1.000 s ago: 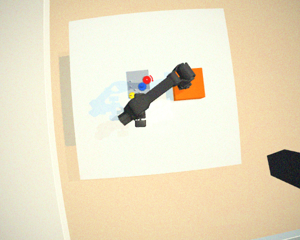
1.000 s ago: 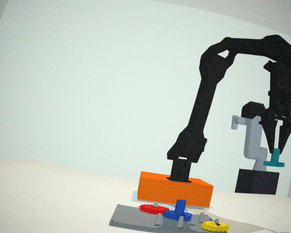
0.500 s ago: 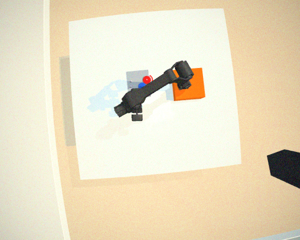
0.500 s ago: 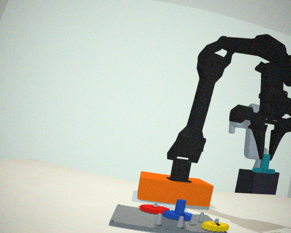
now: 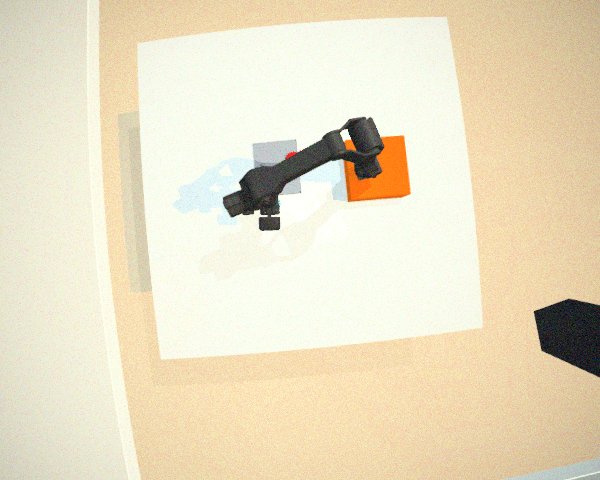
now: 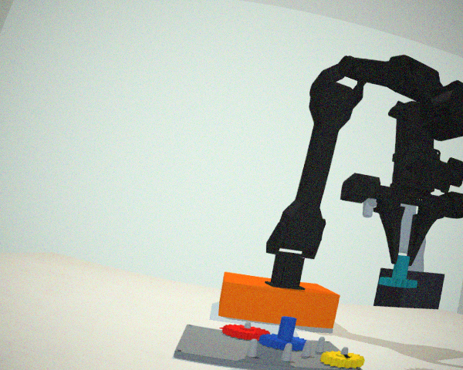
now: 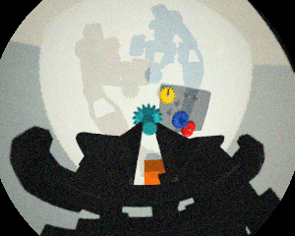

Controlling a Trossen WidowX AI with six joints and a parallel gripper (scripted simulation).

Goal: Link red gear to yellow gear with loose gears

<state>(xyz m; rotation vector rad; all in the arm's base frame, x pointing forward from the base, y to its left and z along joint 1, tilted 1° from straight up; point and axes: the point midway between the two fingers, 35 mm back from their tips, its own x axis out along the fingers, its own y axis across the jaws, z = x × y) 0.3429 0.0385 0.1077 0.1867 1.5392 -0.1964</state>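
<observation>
Right now the yellow gear is 120 mm below my gripper tip, 70 mm to the right of it and 20 mm ahead of it. Also, from my gripper tip: red gear: 160 mm to the right, 120 mm below, 120 mm behind; teal gear: 10 mm below; blue gear: 120 mm to the right, 110 mm below, 70 mm behind.
</observation>
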